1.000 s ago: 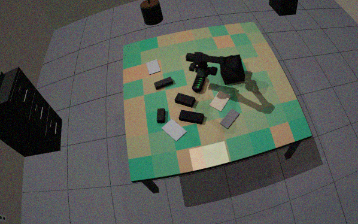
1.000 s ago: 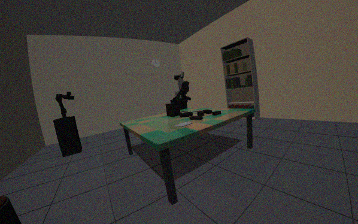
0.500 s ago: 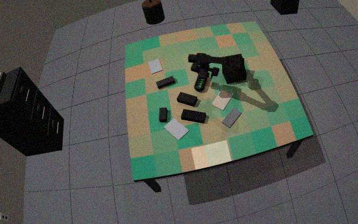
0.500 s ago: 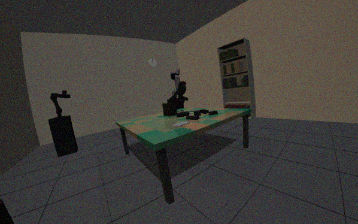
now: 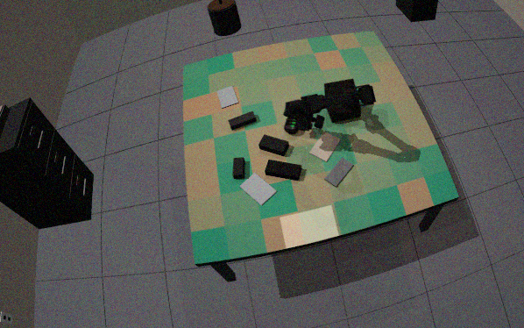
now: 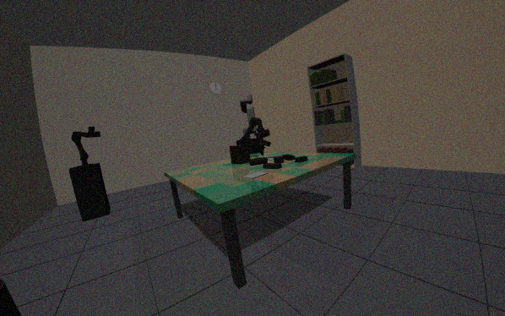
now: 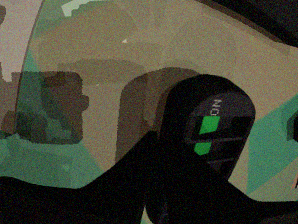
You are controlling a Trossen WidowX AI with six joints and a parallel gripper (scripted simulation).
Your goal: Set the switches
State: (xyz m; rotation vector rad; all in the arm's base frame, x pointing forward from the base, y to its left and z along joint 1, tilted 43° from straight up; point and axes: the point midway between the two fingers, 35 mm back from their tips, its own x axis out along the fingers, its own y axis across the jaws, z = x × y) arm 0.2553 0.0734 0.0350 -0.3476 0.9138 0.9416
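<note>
My gripper tip is 150 mm short of the module, 40 mm to the right of it and 40 mm above it.
</note>
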